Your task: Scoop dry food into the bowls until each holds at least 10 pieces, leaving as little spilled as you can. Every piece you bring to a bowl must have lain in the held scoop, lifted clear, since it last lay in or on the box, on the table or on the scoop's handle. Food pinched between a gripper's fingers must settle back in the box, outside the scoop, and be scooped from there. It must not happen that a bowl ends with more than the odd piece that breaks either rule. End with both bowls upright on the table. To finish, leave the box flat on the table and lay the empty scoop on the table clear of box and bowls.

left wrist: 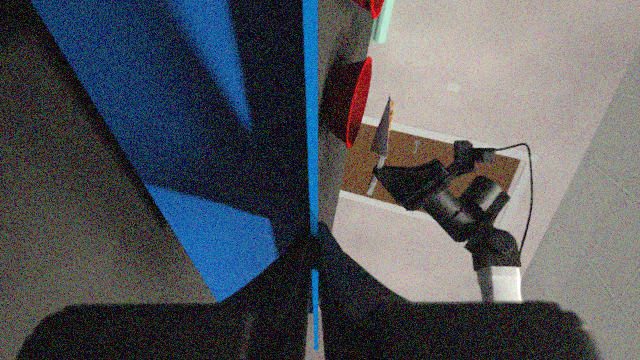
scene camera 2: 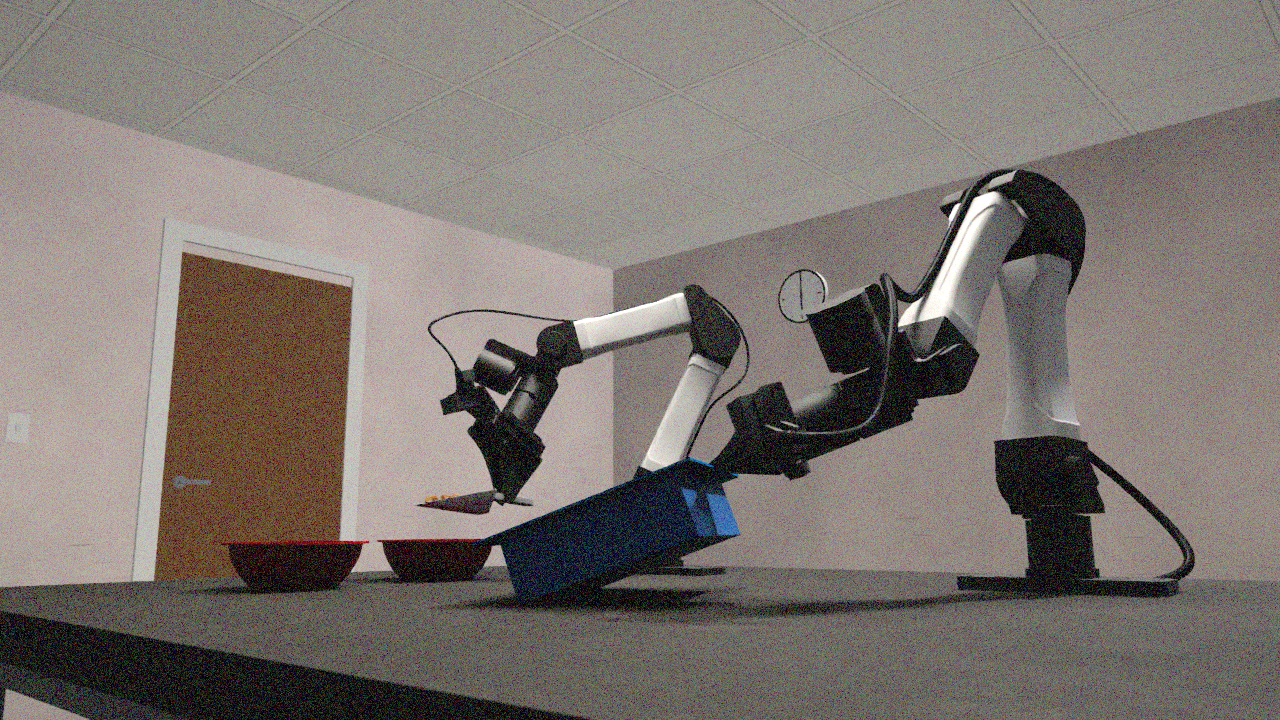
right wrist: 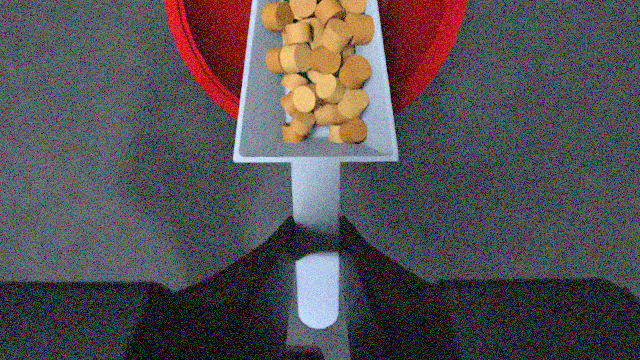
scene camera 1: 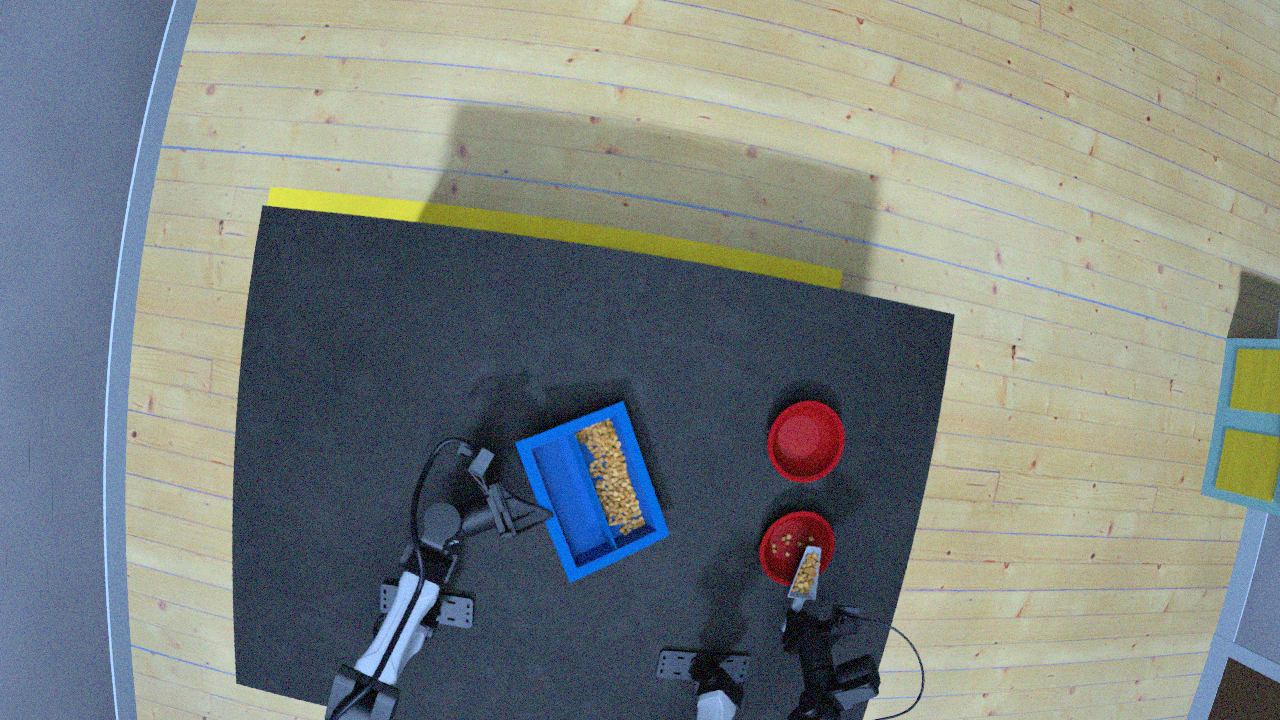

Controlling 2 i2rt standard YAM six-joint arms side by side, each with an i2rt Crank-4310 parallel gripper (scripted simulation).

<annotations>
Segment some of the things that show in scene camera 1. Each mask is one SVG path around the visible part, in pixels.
My right gripper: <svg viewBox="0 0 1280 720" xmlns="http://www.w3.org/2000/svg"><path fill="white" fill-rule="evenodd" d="M788 608L786 626L782 638L782 645L787 645L783 647L784 652L788 652L789 655L800 656L803 676L806 672L811 672L811 669L818 670L822 669L823 666L835 671L830 648L840 640L839 636L830 637L830 635L824 637L820 636L820 634L813 636L813 633L821 627L829 626L829 619L822 621L818 617L811 617L810 614L803 610L798 614L793 609Z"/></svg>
A blue box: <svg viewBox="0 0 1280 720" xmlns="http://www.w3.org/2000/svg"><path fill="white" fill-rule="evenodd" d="M623 401L515 443L538 505L552 511L554 515L553 518L545 521L570 583L669 536ZM606 419L613 422L613 428L618 435L617 441L621 443L620 450L626 458L624 462L627 465L627 473L634 488L633 491L636 492L635 499L639 501L638 505L641 514L631 519L637 519L639 516L642 516L645 525L640 528L630 528L631 532L626 535L618 531L621 526L623 527L624 523L616 526L608 525L606 520L609 516L605 517L595 491L596 488L593 486L593 483L597 484L596 480L600 479L602 481L604 478L601 476L590 478L589 473L592 472L588 472L589 463L593 462L596 458L593 458L593 453L590 453L585 443L578 445L578 440L574 433Z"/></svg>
A red bowl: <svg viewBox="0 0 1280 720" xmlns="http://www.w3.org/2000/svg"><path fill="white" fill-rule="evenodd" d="M816 513L809 511L789 513L775 521L765 533L760 545L759 557L763 570L773 581L783 585L791 585L807 546L821 548L821 565L819 566L818 576L830 563L835 548L834 533L829 523ZM787 533L791 535L790 539L786 538L786 540L789 540L789 545L785 545L785 540L781 540L781 536L786 535Z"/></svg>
A red bowl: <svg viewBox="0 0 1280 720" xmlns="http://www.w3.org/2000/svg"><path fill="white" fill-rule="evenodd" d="M815 401L802 401L787 407L775 419L768 436L768 454L772 465L783 477L795 482L812 482L824 477L836 466L844 448L845 434L841 420L831 408Z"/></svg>
</annotations>
